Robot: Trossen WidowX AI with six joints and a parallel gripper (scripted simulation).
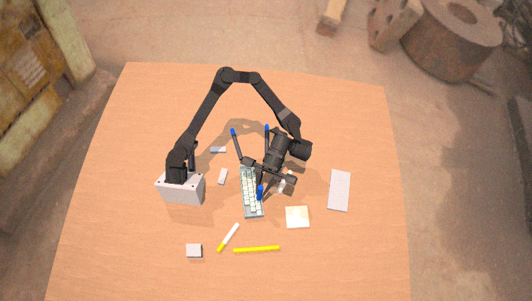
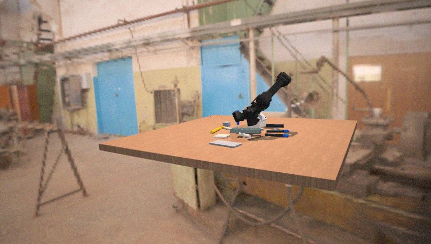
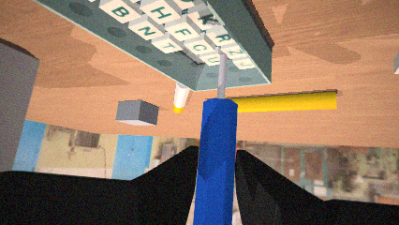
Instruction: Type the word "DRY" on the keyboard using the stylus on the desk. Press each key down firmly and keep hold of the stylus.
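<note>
Now: the white cylinder 9 cm ahead of my gripper tip, 9 cm to the left of it and 7 cm below it. The rest, counted from my gripper tip: blue stylus (1 cm below); stylus tip (5 cm below); white pad (14 cm ahead, 4 cm to the right, 8 cm below).
</note>
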